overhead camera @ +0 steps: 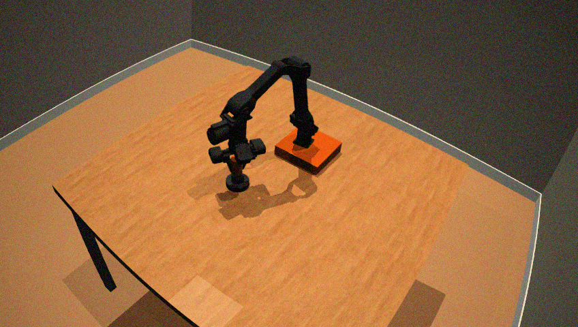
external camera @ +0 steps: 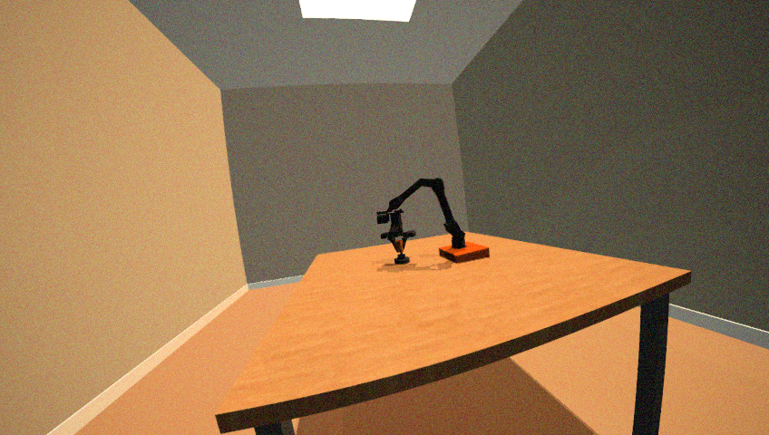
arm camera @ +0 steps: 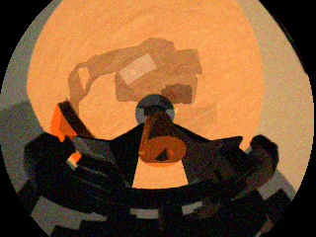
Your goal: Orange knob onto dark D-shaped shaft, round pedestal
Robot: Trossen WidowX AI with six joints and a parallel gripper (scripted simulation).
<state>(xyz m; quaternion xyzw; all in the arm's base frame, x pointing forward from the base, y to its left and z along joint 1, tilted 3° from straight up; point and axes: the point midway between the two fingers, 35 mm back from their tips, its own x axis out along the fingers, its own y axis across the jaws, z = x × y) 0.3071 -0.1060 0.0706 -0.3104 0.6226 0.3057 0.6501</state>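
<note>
My gripper tip is now 40 mm above the round pedestal and 10 mm past it. From my gripper tip the other things lie so: orange knob: 20 mm above.
</note>
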